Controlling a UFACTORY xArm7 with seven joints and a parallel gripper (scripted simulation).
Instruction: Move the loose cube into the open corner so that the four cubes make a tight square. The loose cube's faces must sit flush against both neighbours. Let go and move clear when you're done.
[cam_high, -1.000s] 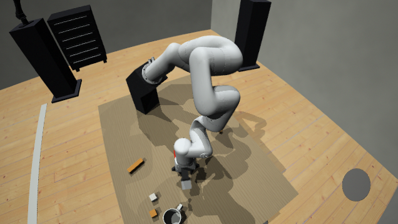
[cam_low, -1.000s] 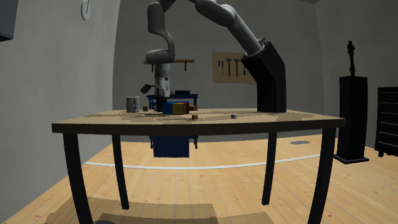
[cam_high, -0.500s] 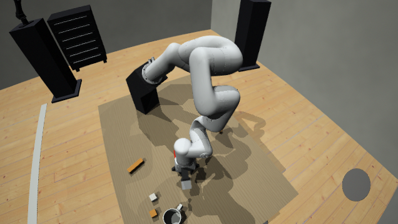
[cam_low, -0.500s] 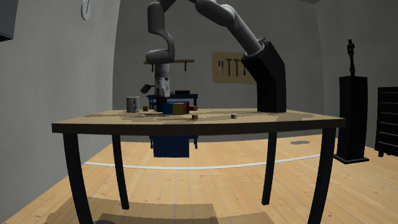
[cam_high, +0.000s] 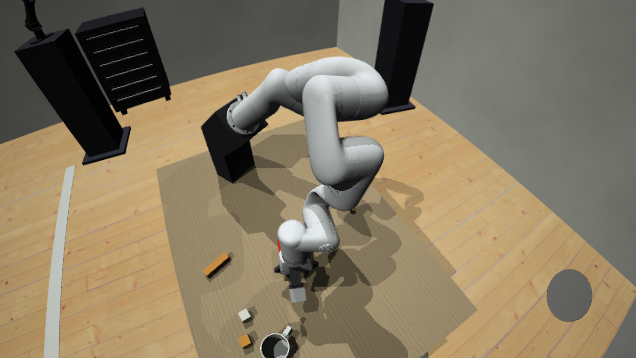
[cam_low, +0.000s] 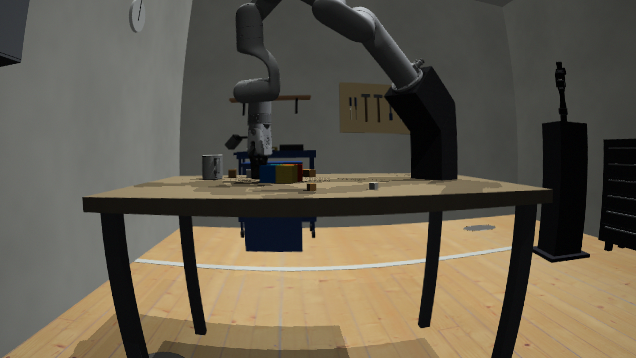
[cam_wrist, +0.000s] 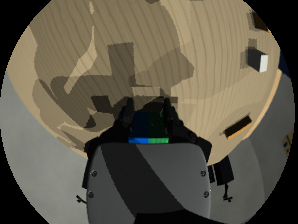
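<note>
Now: hand 50 mm past the green cube and 20 mm to the left of it. From my hand the other things lie so: yellow cube: 90 mm behind, 40 mm to the left; red cube: 100 mm behind, 10 mm to the right; small orange cube: 160 mm ahead, 220 mm to the right, 10 mm below.
</note>
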